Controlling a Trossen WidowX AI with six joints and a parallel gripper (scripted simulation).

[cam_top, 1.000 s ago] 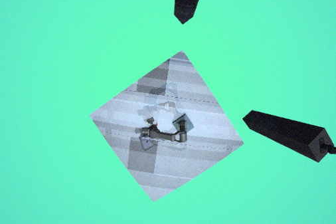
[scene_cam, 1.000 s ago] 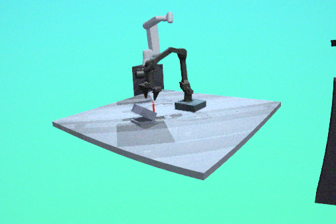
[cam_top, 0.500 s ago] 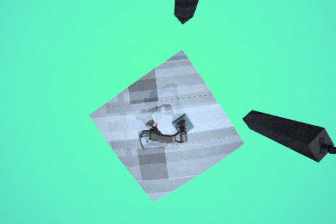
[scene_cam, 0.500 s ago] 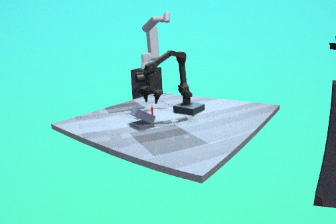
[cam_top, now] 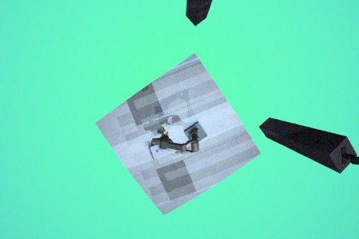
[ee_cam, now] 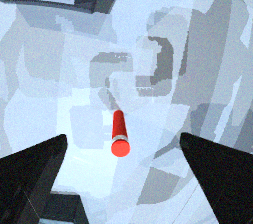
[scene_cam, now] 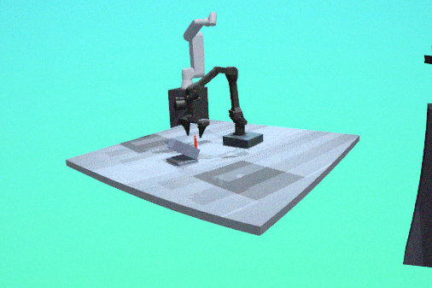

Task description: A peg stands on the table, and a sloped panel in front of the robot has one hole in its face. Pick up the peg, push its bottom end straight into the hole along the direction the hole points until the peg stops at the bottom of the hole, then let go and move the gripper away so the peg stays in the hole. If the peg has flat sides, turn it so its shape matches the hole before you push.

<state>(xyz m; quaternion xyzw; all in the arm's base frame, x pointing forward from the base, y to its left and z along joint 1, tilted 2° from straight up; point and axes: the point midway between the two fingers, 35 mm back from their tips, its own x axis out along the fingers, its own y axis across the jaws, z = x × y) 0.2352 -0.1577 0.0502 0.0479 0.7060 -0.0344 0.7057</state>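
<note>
My gripper tip is 2 cm above the red peg. The rest, counted from my gripper tip: flat base plate (20 cm ahead, 6 cm to the left, 7 cm below); then sloped grey panel (19 cm ahead, 7 cm to the left, 1 cm below).
</note>
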